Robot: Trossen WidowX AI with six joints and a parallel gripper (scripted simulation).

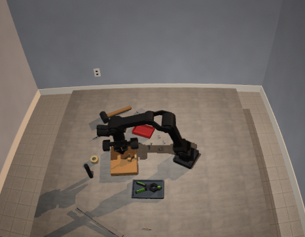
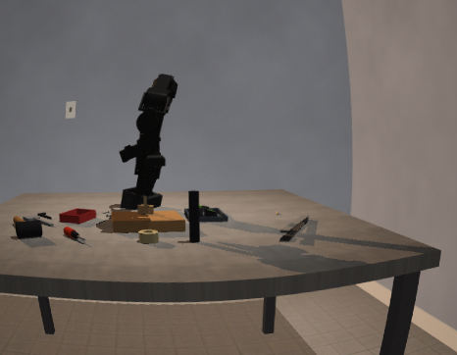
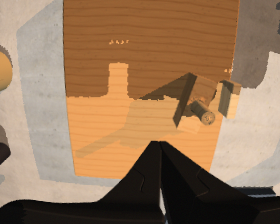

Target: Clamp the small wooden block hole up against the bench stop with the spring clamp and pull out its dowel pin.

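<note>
Now: hand 30 mm past the dowel pin, 20 mm to the left of it and 80 mm above it. From my hand the other things lie so: wooden board 10 mm ahead, 10 mm to the right, 120 mm below; then bench stop 60 mm behind, 30 mm to the right, 90 mm below; then small wooden block 30 mm behind, 20 mm to the right, 90 mm below.
</note>
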